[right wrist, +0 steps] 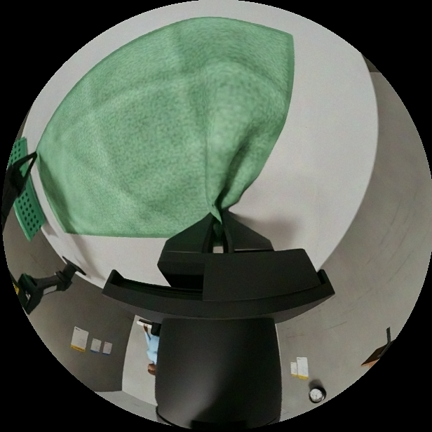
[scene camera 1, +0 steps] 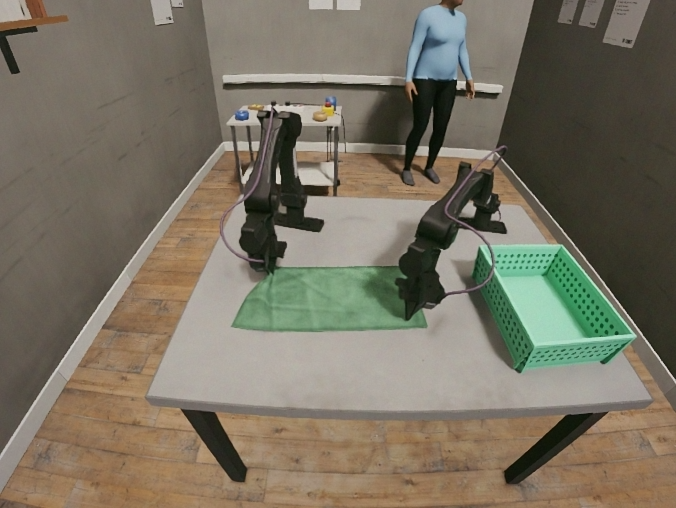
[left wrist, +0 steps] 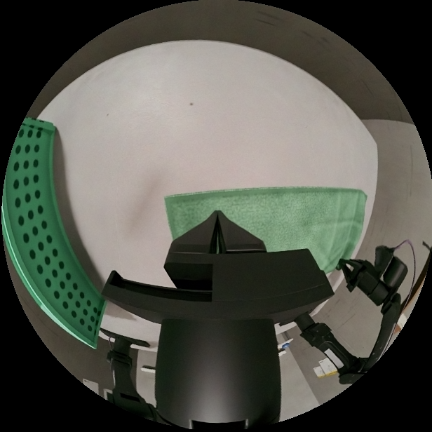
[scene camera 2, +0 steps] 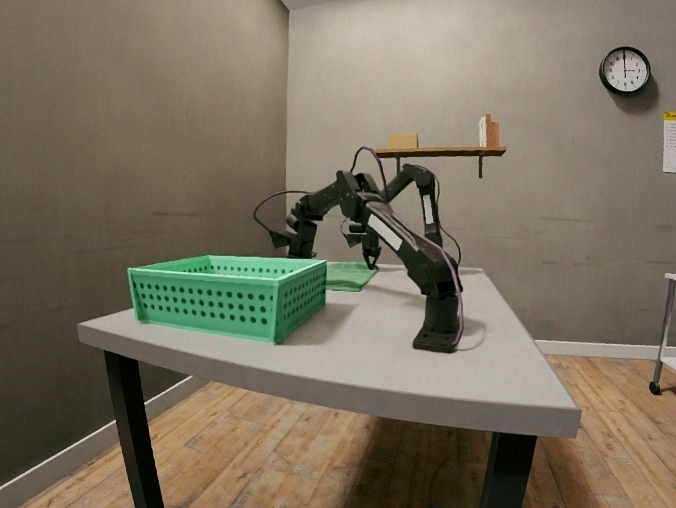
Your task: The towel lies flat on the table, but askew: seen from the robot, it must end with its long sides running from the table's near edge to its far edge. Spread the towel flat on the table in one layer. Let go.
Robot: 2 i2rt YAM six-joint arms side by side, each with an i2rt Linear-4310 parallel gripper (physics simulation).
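Note:
The green towel [scene camera 1: 327,300] [scene camera 2: 347,275] [left wrist: 295,220] [right wrist: 140,130] lies mostly flat, long sides running left to right in scene camera 1. Its back left corner there is bunched and creases fan out from it. My right gripper [scene camera 1: 270,271] [scene camera 2: 372,266] [right wrist: 217,214] is shut on this corner; a small peak of cloth shows between its tips in the right wrist view. My left gripper [scene camera 1: 408,317] [left wrist: 217,214] is shut with its tips down at the towel's front right part. No gathered cloth shows at these tips. In scene camera 2 the tray hides them.
A green perforated tray [scene camera 1: 532,349] [scene camera 2: 207,327] [left wrist: 45,225] stands on the table [scene camera 1: 382,376] to the right of the towel in scene camera 1, beside my left arm. Both arm bases stand at the back edge there. A person and a cart [scene camera 1: 336,147] are behind the table.

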